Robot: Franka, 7 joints.
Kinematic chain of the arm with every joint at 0, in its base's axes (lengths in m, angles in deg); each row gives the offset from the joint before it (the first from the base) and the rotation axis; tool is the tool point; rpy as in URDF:
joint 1: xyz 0 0 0.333 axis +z
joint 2: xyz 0 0 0 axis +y
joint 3: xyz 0 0 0.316 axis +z
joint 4: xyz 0.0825 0 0 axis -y
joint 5: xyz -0.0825 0 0.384 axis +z
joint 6: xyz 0 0 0 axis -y
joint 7: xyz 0.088 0 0 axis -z
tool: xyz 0 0 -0.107 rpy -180 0 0
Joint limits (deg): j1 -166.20..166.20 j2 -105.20..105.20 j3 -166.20..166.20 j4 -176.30..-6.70 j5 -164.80..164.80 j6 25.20..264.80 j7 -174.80..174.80
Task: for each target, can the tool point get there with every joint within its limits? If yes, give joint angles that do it. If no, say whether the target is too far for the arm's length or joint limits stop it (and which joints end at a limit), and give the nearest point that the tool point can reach.
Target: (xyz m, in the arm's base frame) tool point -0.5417 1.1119 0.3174
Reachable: no: too far | nearest point -0.3757 0.7712 0.3222 | short by 0.379 m
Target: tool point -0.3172 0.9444 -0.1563
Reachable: no: too far | nearest point -0.2452 0.7300 -0.0452 | short by 0.252 m
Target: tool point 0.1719 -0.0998 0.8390
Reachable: yes | joints 10.14 -61.06 -14.59 -114.15 3.83 102.79 -102.59
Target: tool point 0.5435 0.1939 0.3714
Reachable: yes | joints 88.01 39.52 -85.79 -117.65 -90.90 186.71 -45.95
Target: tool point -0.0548 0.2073 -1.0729
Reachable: no: too far | nearest point -0.0649 0.2455 -0.3600 | short by 0.714 m
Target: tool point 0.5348 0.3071 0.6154
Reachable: yes | joints 63.18 60.43 -65.92 -47.89 105.23 243.52 61.36
